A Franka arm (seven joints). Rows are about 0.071 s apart.
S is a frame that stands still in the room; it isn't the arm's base.
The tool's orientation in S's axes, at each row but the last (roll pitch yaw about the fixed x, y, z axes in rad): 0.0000, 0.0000, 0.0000; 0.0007, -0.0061, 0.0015; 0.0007, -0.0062, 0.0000; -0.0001, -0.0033, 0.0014; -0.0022, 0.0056, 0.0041; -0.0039, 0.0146, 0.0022; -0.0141, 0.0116, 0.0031; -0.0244, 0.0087, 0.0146; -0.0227, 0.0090, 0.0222; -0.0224, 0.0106, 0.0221; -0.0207, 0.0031, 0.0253; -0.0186, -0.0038, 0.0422
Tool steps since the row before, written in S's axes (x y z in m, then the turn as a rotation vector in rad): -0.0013, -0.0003, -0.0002, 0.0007, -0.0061, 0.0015; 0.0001, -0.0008, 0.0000, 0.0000, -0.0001, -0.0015; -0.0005, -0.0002, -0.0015, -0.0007, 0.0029, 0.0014; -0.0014, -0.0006, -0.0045, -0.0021, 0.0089, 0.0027; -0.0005, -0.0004, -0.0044, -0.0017, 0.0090, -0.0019; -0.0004, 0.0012, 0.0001, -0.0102, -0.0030, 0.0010; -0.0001, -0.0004, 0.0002, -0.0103, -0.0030, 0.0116; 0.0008, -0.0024, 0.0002, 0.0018, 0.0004, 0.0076; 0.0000, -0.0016, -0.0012, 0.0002, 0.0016, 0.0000; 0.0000, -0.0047, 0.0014, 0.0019, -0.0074, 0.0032; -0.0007, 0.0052, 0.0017, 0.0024, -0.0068, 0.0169; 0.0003, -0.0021, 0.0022, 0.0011, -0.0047, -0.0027
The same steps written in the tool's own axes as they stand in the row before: -0.0013, -0.0003, -0.0002, 0.0007, -0.0061, 0.0015; 0.0001, -0.0008, 0.0000, 0.0000, -0.0001, -0.0015; -0.0005, -0.0002, -0.0015, -0.0007, 0.0029, 0.0014; -0.0014, -0.0006, -0.0045, -0.0021, 0.0089, 0.0027; -0.0005, -0.0004, -0.0044, -0.0017, 0.0090, -0.0019; -0.0004, 0.0012, 0.0001, -0.0102, -0.0030, 0.0008; -0.0001, -0.0004, 0.0002, -0.0104, -0.0031, 0.0114; 0.0008, -0.0024, 0.0001, 0.0017, 0.0002, 0.0076; 0.0000, -0.0016, -0.0012, 0.0002, 0.0016, 0.0000; -0.0001, -0.0047, 0.0013, 0.0017, -0.0075, 0.0031; -0.0006, 0.0052, 0.0018, 0.0022, -0.0072, 0.0168; 0.0002, -0.0022, 0.0022, 0.0009, -0.0047, -0.0028
